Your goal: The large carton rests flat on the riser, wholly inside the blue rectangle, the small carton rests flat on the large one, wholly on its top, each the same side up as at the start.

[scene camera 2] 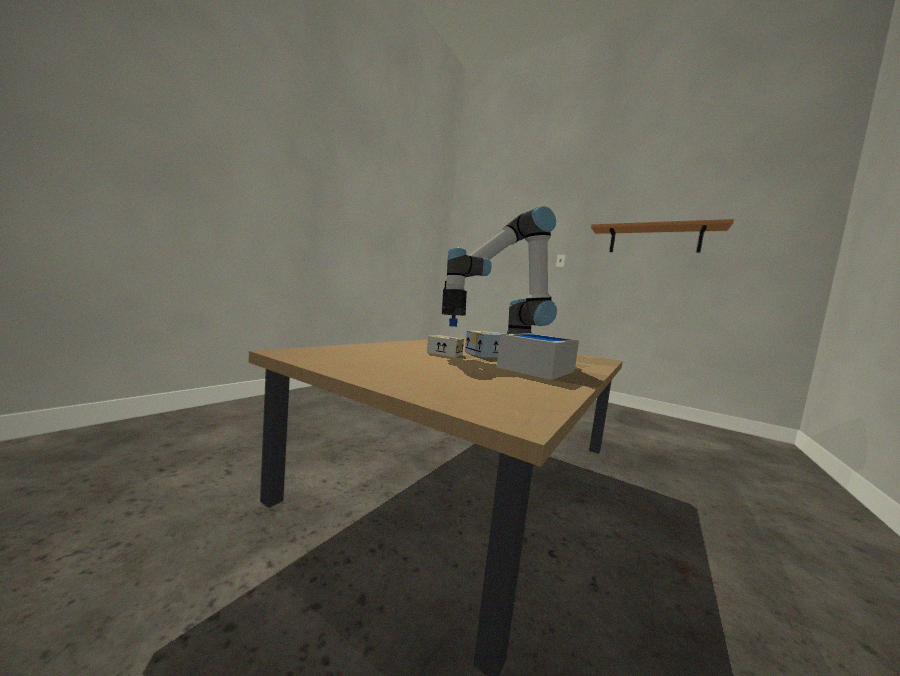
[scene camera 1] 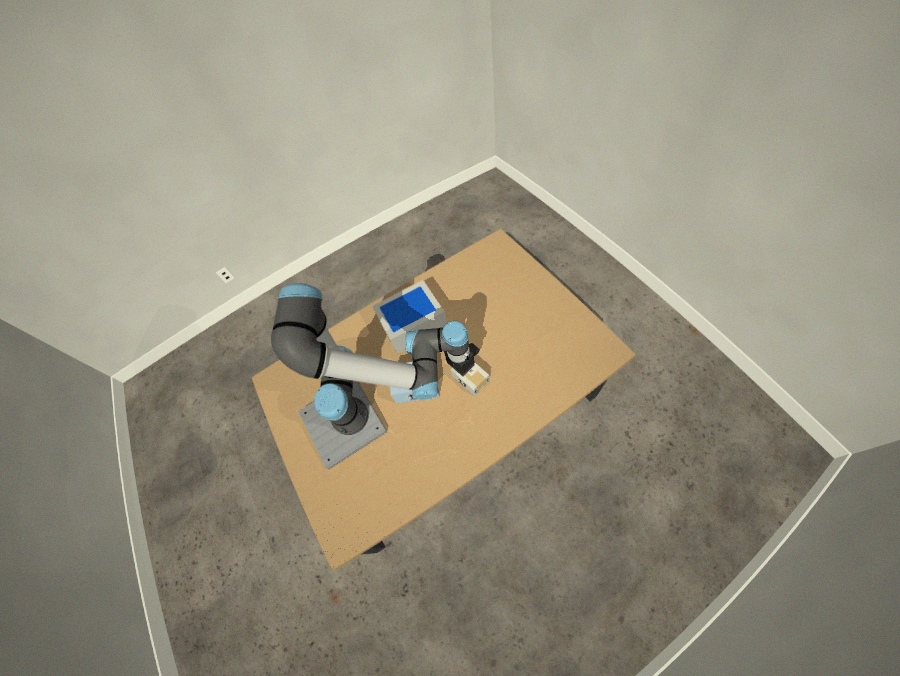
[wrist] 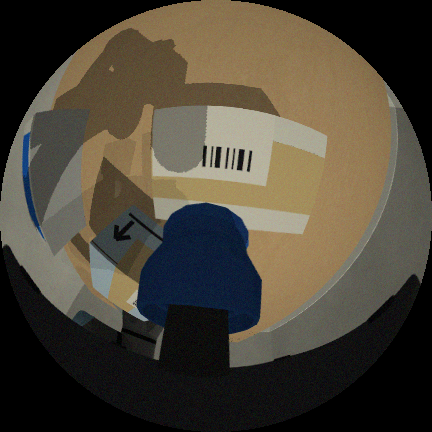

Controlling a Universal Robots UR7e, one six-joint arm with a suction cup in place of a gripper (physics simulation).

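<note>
The small white carton point(scene camera 1: 476, 379) point(scene camera 2: 444, 345) point(wrist: 295, 175) stands on the table, its taped, barcoded top facing up. The large light-blue carton point(scene camera 1: 399, 395) point(scene camera 2: 482, 344) point(wrist: 101, 275) stands on the table beside it, toward the arm's base, partly hidden by the arm in scene camera 1. The grey riser point(scene camera 1: 398, 339) point(scene camera 2: 533, 357) point(wrist: 65, 200) carries the blue rectangle point(scene camera 1: 408, 308) point(scene camera 2: 541, 338) point(wrist: 26, 180) on its top, with no carton on it. My gripper point(scene camera 2: 453, 321) point(wrist: 205, 212), a blue suction cup, is open and holds nothing. It hangs above the small carton, with a gap between.
The arm's base plate point(scene camera 1: 327, 443) is fixed on the wooden table point(scene camera 1: 538, 312) point(scene camera 2: 407, 378). The forearm point(scene camera 1: 369, 367) reaches over the table near the large carton. A wall shelf point(scene camera 2: 662, 227) is behind the arm in scene camera 2.
</note>
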